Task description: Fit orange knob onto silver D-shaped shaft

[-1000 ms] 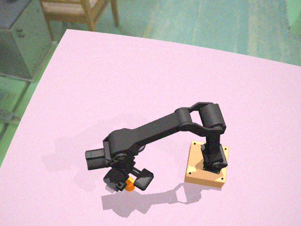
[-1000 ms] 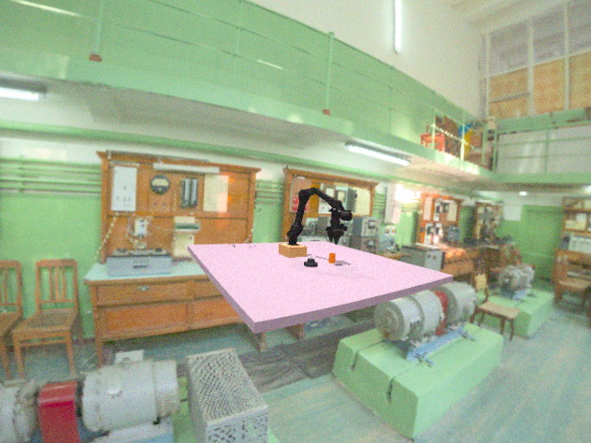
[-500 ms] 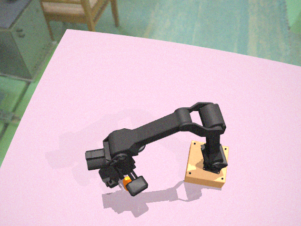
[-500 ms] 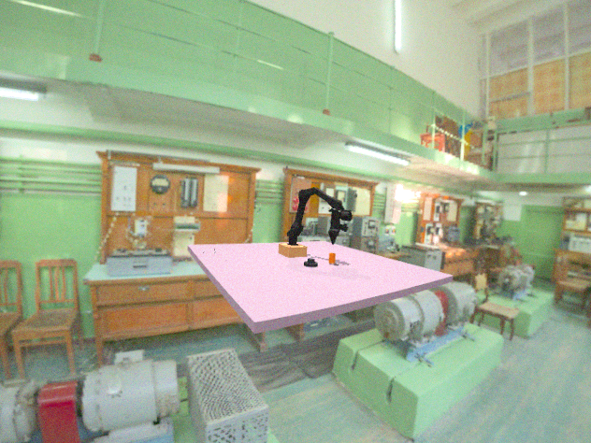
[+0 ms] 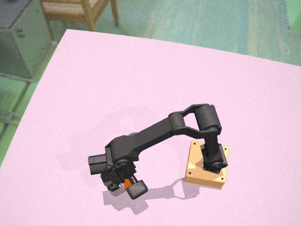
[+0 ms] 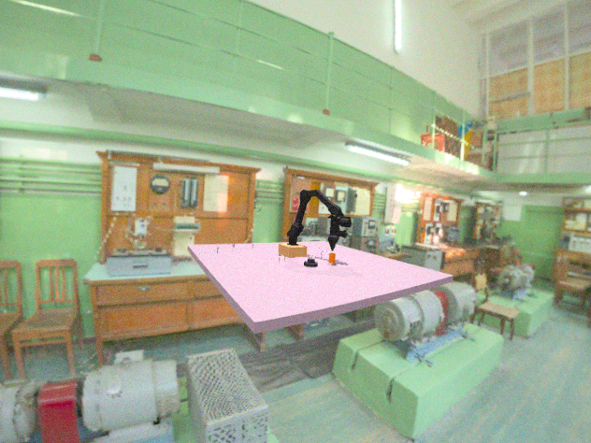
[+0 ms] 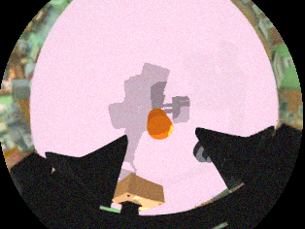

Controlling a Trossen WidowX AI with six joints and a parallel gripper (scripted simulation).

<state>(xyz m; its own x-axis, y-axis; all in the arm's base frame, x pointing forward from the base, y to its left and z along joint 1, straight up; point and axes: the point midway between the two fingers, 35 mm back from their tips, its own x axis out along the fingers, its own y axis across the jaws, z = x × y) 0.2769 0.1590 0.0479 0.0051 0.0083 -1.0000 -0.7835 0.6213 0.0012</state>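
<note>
The orange knob is 40 mm below my gripper tip. From my gripper tip the other things lie so: dark round pedestal 180 mm to the right, 50 mm below, 40 mm ahead.
</note>
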